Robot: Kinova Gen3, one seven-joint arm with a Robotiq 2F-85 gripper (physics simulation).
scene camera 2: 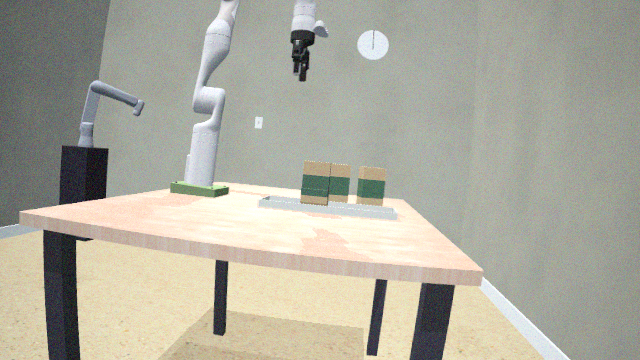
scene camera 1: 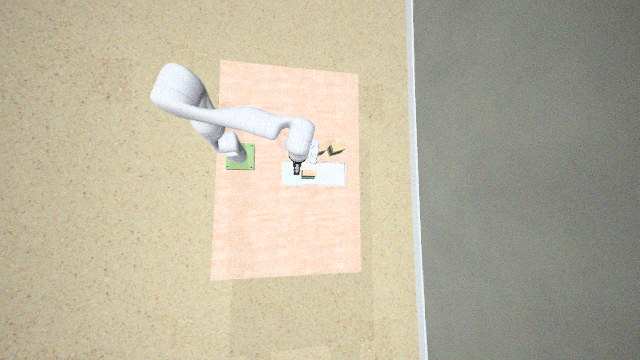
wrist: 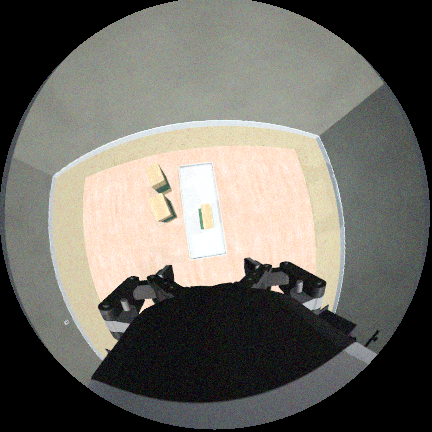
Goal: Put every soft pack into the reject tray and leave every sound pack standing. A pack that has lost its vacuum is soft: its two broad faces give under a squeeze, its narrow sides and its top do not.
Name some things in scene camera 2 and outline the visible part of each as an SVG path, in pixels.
The gripper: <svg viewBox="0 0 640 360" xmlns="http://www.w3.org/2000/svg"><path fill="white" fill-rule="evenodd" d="M294 30L291 32L290 40L293 44L291 56L294 62L293 75L299 75L299 81L305 82L307 70L309 69L310 55L307 47L314 44L315 33L308 30Z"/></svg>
A reject tray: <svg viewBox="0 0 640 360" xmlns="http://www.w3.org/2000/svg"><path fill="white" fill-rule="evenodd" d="M258 199L258 207L398 220L398 212L394 207L328 201L328 206L301 204L300 198L273 195Z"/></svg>
